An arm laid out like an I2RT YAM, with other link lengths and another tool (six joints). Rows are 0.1 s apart.
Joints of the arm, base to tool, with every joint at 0 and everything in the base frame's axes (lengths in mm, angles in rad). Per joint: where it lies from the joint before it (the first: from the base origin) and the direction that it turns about. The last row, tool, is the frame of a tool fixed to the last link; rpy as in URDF.
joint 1: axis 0 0 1 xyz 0.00 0.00 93.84
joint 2: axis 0 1 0 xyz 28.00 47.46 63.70
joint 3: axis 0 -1 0 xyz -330.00 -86.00 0.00
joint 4: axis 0 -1 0 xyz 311.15 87.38 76.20
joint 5: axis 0 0 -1 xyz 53.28 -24.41 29.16
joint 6: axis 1 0 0 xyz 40.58 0.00 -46.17
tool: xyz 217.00 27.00 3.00 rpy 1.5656 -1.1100 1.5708
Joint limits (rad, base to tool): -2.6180..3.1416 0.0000..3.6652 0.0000..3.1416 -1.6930..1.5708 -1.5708..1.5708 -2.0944..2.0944
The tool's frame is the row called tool.
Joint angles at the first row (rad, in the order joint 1, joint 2, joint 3, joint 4, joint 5, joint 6):
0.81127 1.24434 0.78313 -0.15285 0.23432 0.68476
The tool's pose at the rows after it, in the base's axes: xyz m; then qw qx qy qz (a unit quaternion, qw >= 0):
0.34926 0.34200 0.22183 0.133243 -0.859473 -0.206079 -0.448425
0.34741 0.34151 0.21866 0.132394 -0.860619 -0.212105 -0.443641
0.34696 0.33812 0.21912 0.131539 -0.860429 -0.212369 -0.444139
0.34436 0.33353 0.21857 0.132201 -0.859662 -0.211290 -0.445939
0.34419 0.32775 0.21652 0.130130 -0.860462 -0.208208 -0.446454
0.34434 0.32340 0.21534 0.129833 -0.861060 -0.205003 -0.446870
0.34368 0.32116 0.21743 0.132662 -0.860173 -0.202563 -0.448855
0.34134 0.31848 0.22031 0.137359 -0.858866 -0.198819 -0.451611
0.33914 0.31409 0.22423 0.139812 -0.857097 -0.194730 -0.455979
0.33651 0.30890 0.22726 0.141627 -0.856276 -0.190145 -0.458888
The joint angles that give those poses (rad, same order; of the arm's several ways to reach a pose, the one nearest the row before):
0.80463 1.24751 0.77931 -0.14652 0.22587 0.67463
0.80038 1.24724 0.77804 -0.15506 0.21458 0.66499
0.79403 1.23678 0.77228 -0.15867 0.21092 0.65970
0.79005 1.21728 0.75432 -0.15543 0.20892 0.65807
0.78154 1.20438 0.73988 -0.15406 0.20861 0.65692
0.77315 1.19424 0.72905 -0.15215 0.20558 0.65731
0.76801 1.18177 0.72265 -0.15116 0.20050 0.65880
0.76514 1.16187 0.71187 -0.15028 0.19604 0.66459
0.76190 1.13710 0.70065 -0.15241 0.19636 0.66785
0.75802 1.11132 0.68950 -0.15929 0.19667 0.67258

